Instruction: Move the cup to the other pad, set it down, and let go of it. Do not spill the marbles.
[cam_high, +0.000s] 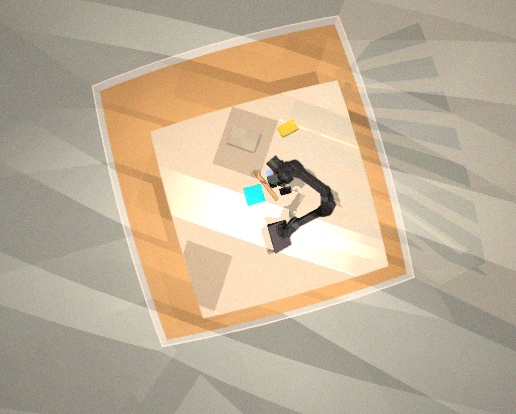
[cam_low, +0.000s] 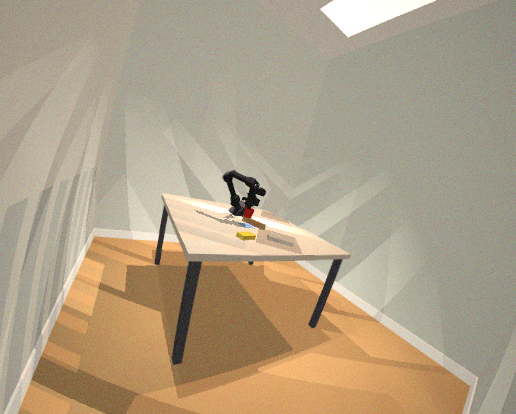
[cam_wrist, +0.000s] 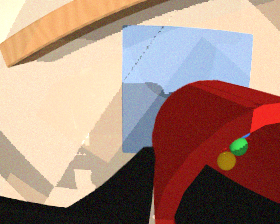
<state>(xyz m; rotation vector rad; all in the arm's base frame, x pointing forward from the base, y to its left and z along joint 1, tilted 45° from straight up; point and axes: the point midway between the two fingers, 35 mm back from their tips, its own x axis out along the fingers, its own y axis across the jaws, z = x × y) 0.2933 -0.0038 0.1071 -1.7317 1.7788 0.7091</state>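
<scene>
My gripper tip is 3 cm short of the red cup. From my gripper tip the other things lie so: blue marble: 5 cm ahead, 2 cm below; green marble: 5 cm ahead, 1 cm to the right, 2 cm below; yellow marble: 4 cm ahead, 2 cm to the right, 2 cm below.
</scene>
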